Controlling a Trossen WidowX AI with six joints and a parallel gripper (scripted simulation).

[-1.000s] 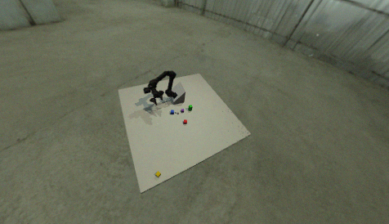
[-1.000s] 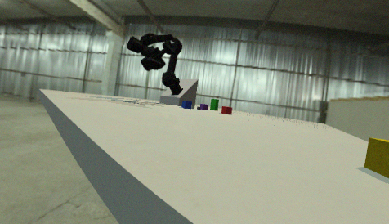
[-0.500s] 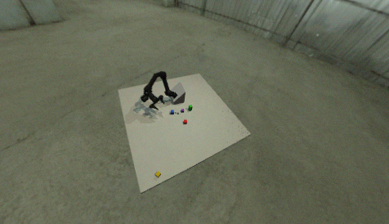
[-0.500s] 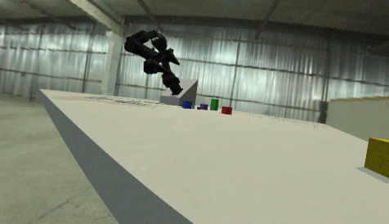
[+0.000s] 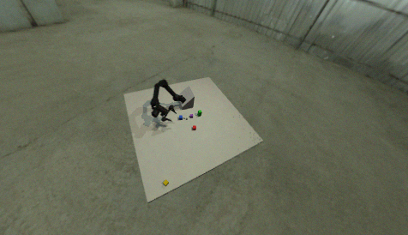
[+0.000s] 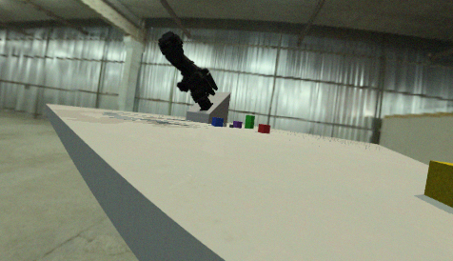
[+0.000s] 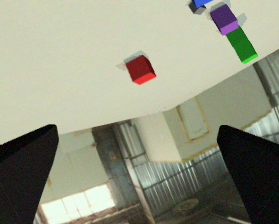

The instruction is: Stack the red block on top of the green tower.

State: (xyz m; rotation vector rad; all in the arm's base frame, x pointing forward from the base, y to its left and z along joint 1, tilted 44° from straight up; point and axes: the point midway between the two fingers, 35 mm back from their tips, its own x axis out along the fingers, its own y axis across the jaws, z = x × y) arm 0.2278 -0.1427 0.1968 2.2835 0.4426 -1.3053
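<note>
Right now my gripper tip is 140 mm short of the red block, 180 mm to the right of it and 120 mm above it. Also, from my gripper tip: yellow block 520 mm ahead, 290 mm to the right, 120 mm below; purple block 20 mm behind, 230 mm to the left, 120 mm below; blue block 50 mm behind, 100 mm to the left, 120 mm below.
</note>
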